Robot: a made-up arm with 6 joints. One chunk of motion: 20 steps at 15 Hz.
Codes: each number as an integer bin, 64 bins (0 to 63) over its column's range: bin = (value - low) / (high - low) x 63, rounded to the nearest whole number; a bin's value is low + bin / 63 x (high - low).
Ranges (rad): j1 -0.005..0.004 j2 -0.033..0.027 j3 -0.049..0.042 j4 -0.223..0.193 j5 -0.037..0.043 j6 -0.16..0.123
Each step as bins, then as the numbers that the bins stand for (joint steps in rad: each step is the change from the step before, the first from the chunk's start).
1 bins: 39 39 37 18 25 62
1 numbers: 0.00057 0.00414 0.00444 -0.10414 -0.00525 0.11851
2 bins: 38 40 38 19 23 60
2 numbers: 0.00043 0.00510 0.00589 -0.09754 -0.00779 0.10952
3 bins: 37 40 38 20 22 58
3 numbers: 0.00029 0.00510 0.00589 -0.09094 -0.00906 0.10054
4 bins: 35 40 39 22 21 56
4 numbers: 0.00000 0.00510 0.00733 -0.07773 -0.01033 0.09156
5 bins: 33 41 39 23 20 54
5 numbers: -0.00029 0.00605 0.00733 -0.07113 -0.01160 0.08257
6 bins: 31 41 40 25 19 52
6 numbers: -0.00057 0.00605 0.00878 -0.05792 -0.01287 0.07359
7 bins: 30 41 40 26 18 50
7 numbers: -0.00071 0.00605 0.00878 -0.05132 -0.01414 0.06460
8 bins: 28 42 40 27 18 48
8 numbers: -0.00100 0.00700 0.00878 -0.04471 -0.01414 0.05562
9 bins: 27 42 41 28 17 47
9 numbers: -0.00114 0.00700 0.01022 -0.03811 -0.01541 0.05113
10 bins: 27 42 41 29 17 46
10 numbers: -0.00114 0.00700 0.01022 -0.03151 -0.01541 0.04663
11 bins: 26 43 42 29 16 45
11 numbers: -0.00129 0.00795 0.01167 -0.03151 -0.01668 0.04214
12 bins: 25 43 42 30 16 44
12 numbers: -0.00143 0.00795 0.01167 -0.02490 -0.01668 0.03765
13 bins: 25 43 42 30 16 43
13 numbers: -0.00143 0.00795 0.01167 -0.02490 -0.01668 0.03316
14 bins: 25 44 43 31 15 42
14 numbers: -0.00143 0.00890 0.01311 -0.01830 -0.01795 0.02867
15 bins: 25 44 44 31 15 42
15 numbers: -0.00143 0.00890 0.01456 -0.01830 -0.01795 0.02867
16 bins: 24 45 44 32 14 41
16 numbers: -0.00157 0.00986 0.01456 -0.01170 -0.01922 0.02417
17 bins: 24 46 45 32 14 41
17 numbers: -0.00157 0.01081 0.01600 -0.01170 -0.01922 0.02417
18 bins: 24 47 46 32 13 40
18 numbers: -0.00157 0.01176 0.01744 -0.01170 -0.02049 0.01968
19 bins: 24 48 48 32 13 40
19 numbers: -0.00157 0.01271 0.02033 -0.01170 -0.02049 0.01968
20 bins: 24 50 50 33 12 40
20 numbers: -0.00157 0.01462 0.02322 -0.00510 -0.02176 0.01968
